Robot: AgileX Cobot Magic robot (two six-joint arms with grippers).
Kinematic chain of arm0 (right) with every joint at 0, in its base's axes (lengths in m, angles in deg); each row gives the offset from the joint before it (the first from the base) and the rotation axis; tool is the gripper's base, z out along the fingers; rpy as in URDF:
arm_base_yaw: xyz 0 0 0.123 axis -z
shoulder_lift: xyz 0 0 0 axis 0.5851 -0.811 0
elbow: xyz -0.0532 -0.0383 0.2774 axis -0.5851 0.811 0
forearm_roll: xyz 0.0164 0.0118 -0.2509 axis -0.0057 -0.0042 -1
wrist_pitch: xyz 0 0 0 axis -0.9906 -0.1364 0.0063
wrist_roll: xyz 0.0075 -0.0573 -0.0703 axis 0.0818 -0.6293 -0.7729
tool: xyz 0 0 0 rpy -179.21 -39.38 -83.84
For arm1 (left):
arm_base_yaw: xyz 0 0 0.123 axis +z
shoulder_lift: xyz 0 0 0 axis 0.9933 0.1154 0
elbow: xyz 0.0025 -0.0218 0.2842 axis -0.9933 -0.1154 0
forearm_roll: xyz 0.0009 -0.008 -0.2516 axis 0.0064 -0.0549 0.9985
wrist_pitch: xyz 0 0 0 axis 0.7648 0.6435 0.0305
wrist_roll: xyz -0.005 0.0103 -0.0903 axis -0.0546 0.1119 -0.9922
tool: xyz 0 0 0 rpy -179.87 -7.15 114.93
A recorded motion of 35 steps. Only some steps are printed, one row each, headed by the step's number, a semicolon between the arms.
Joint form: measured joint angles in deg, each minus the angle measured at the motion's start. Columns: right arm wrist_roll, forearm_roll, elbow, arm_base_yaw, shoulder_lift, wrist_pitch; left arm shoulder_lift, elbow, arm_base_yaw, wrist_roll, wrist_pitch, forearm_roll.
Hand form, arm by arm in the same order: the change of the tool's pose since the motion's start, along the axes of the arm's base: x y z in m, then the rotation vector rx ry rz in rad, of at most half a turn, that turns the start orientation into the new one. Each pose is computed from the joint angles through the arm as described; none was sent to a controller.
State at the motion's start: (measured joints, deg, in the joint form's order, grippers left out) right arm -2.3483 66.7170 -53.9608 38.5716 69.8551 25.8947; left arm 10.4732 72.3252 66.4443 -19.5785 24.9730 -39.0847
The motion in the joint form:
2: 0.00 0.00 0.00 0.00 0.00 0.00; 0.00 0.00 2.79 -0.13 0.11 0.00
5: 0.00 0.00 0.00 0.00 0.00 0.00; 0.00 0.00 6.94 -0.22 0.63 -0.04
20: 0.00 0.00 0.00 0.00 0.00 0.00; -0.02 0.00 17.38 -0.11 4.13 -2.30
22: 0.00 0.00 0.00 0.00 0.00 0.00; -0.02 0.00 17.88 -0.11 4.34 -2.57
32: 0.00 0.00 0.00 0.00 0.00 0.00; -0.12 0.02 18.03 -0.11 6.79 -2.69
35: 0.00 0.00 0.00 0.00 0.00 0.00; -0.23 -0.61 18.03 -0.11 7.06 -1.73
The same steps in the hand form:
2: 0.0000 0.0000 0.0000 0.0000 0.0000 0.0000; 0.0041 0.0162 -0.0001 -0.0005 0.0020 0.0508
5: 0.0000 0.0000 0.0000 0.0000 0.0000 0.0000; 0.0083 0.0408 -0.0005 0.0018 0.0106 0.1250
20: 0.0000 0.0000 0.0000 0.0000 0.0000 0.0000; 0.0078 0.1054 -0.0027 0.0478 0.0652 0.2913
22: 0.0000 0.0000 0.0000 0.0000 0.0000 0.0000; 0.0075 0.1087 -0.0028 0.0523 0.0684 0.2980
32: 0.0000 0.0000 0.0000 0.0000 0.0000 0.0000; 0.0038 0.1100 -0.0036 0.0623 0.1080 0.3039
35: 0.0000 0.0000 0.0000 0.0000 0.0000 0.0000; 0.0011 0.1091 -0.0061 0.0498 0.1238 0.3120

